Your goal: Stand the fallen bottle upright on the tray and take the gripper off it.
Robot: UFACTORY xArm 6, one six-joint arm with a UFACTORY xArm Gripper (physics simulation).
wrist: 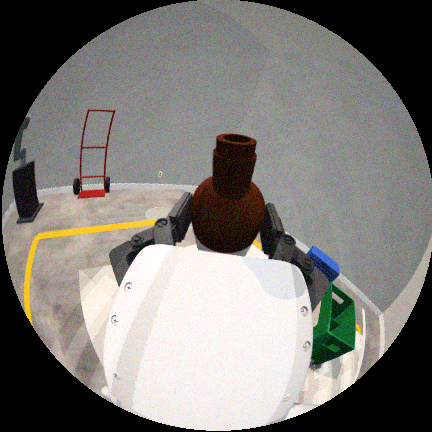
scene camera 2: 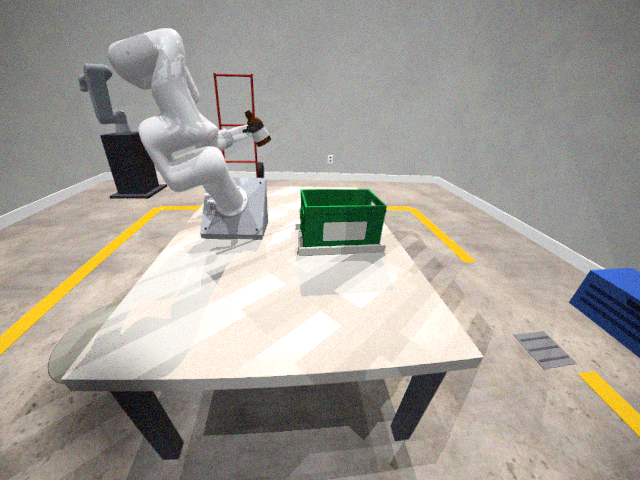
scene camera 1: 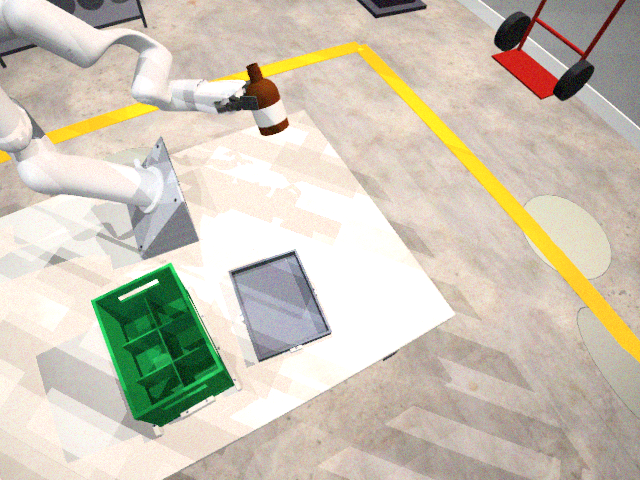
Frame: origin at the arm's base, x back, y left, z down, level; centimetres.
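Seen in the pictures: gripper, fingertip midpoint: (wrist: 227, 208) (scene camera 2: 256, 125) (scene camera 1: 264, 95); arm's base, link origin: (scene camera 2: 231, 201) (scene camera 1: 151, 190).
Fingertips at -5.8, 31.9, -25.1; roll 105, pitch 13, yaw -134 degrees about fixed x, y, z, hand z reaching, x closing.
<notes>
Pixels of each thing's middle, then the offset from my fingertips to it, as dx, dy, dz. "spot": a spot on its surface instead. Level surfaces: height alone.
- brown bottle with a white label, body centre: (wrist: 226, 215) (scene camera 1: 263, 98) (scene camera 2: 255, 127) +0.1, -0.3, +0.7
- grey rectangular tray, surface spot: (scene camera 1: 281, 304) spot: -34.4, -11.7, +36.6
- green crate with compartments, body centre: (scene camera 1: 165, 345) (scene camera 2: 339, 219) (wrist: 327, 324) -35.3, -40.5, +28.3
- table, surface height: dz +37.1
A brown bottle with a white label (scene camera 1: 269, 114) (scene camera 2: 258, 132) (wrist: 228, 212) is held in the air, tilted, with its neck up. My gripper (scene camera 1: 253, 100) (scene camera 2: 250, 130) (wrist: 227, 208) is shut on it, one dark finger on each side of its body. In scene camera 1 the bottle shows over the far end of the table, well away from the tray. The grey rectangular tray (scene camera 1: 281, 304) with a low rim lies on the table, with no bottle on it. The tray does not show in scene camera 2, where the crate stands in front of its place.
A green crate with compartments (scene camera 1: 225, 373) (scene camera 2: 341, 212) (wrist: 332, 345) stands on the table (scene camera 1: 356, 289) (scene camera 2: 248, 356) beside the tray. The arm's grey base plate (scene camera 1: 173, 227) (scene camera 2: 258, 211) is nearby. A red hand truck (scene camera 1: 524, 72) (scene camera 2: 233, 75) (wrist: 91, 193) stands on the floor.
</notes>
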